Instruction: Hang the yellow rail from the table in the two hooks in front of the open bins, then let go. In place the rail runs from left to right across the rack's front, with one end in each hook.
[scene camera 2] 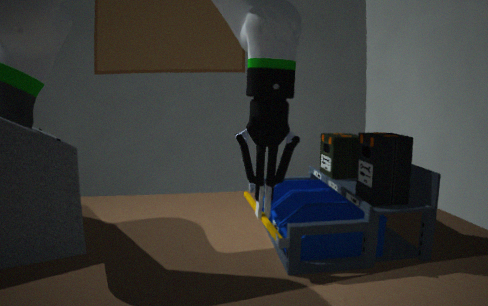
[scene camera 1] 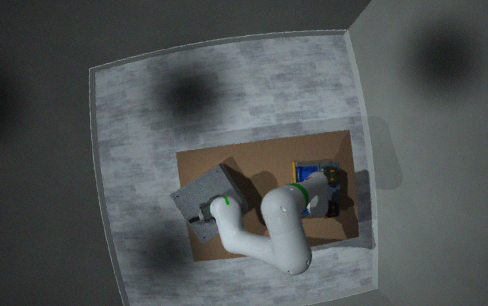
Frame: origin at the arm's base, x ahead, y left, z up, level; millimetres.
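Seen in the pictures: gripper, between the fingertips: [scene camera 2: 262, 216].
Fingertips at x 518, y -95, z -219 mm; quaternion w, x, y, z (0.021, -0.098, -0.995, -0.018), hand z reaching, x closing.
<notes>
Offsets run from my fingertips to a thing's middle. "spot": to the spot under its first point. Level surfaces: height alone.
The yellow rail @[5 mm ahead, 24 mm left, 2 mm down] [scene camera 1: 294, 172] [scene camera 2: 272, 228] runs along the front of the grey rack @[spot: 22 mm back, 184 mm right, 5 mm down] [scene camera 2: 294, 252], before the blue open bins [scene camera 1: 307, 172] [scene camera 2: 320, 211]. In scene camera 2 its near end is at the near hook @[spot: 42 mm back, 183 mm right, 14 mm up] [scene camera 2: 283, 243] and its far end is by the far hook @[spot: 50 mm ahead, 190 mm left, 16 mm up] [scene camera 2: 251, 186]. How deep each end sits in its hook cannot be told. My gripper [scene camera 2: 263, 214] points straight down and is shut on the rail near its middle, with the fingertips on either side of it. In scene camera 1 the arm hides the gripper and part of the rail.
A dark green box @[232 mm ahead, 65 mm left, 105 mm up] [scene camera 2: 340, 155] and a black box @[172 mm ahead, 158 mm right, 117 mm up] [scene camera 2: 385, 170] stand on the rack's raised back part. A grey pedestal block [scene camera 1: 220, 182] [scene camera 2: 37, 200] carries the arm at the left. The brown table @[45 mm down] [scene camera 1: 240, 150] [scene camera 2: 150, 207] lies beneath; a wall is behind the rack.
</notes>
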